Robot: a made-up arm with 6 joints.
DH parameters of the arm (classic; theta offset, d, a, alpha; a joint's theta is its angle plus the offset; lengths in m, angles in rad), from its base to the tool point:
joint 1: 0 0.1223 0 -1.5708
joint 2: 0.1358 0 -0.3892 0
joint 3: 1.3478 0 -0.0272 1.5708
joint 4: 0 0.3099 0 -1.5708
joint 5: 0 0 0.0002 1.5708
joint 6: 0 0.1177 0 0
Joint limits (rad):
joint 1: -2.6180..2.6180
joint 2: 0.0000..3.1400
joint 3: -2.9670..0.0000
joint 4: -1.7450..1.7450
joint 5: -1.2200..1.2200
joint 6: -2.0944..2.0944
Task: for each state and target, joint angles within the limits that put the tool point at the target. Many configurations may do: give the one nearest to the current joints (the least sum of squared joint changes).
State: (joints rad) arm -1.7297 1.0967 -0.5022 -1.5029 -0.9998 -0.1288
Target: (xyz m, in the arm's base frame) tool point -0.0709 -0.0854 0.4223
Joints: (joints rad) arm -2.4775 0.5036 -0.5079 -1.4924 -0.2038 -0.1288
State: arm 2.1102 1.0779 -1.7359 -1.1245 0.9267 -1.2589
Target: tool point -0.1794 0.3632 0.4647
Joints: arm 2.2319 1.4867 -1.3365 -1.0230 0.9428 -1.2589
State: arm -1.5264 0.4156 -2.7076 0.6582 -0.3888 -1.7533
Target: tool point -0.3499 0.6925 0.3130
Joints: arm -1.1579 0.2219 -2.9488 0.6759 -0.6194 -1.7533
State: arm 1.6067 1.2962 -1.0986 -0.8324 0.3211 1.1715
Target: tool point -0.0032 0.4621 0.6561
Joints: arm 1.6023 1.5951 -1.8253 -0.8544 0.1267 1.1715
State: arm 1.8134 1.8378 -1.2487 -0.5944 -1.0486 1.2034
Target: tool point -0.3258 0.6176 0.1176
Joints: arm 1.9902 2.5173 -1.6778 -0.5375 -0.8715 1.2034
